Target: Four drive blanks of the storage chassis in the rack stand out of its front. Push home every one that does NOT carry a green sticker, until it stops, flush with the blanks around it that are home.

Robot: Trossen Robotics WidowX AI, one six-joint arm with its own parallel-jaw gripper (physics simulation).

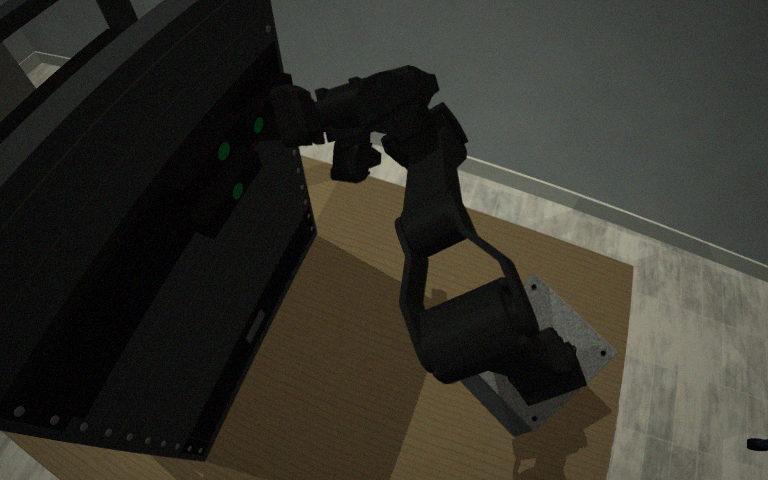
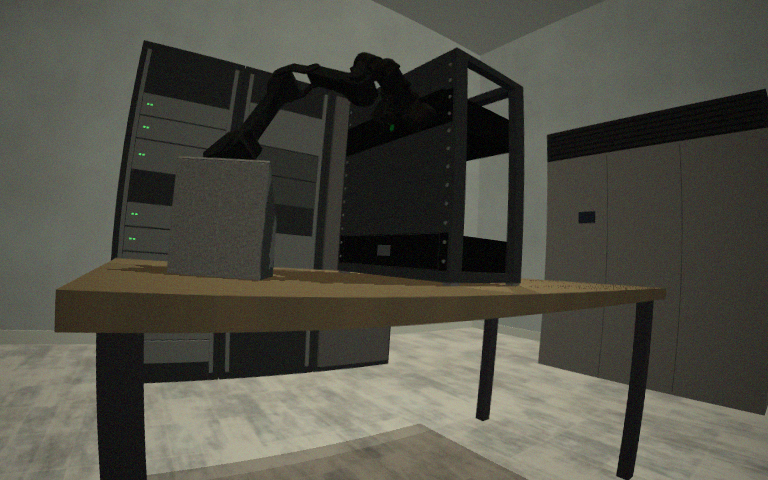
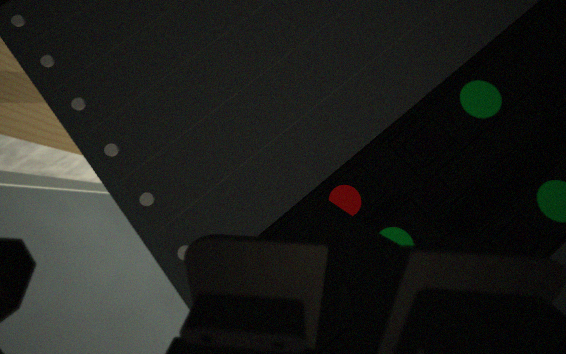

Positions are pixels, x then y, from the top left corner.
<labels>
rack: image 1 156, 237; image 2; image 3
same spot on rack: (image 3: 433, 130) = (image 2: 398, 126)
</labels>
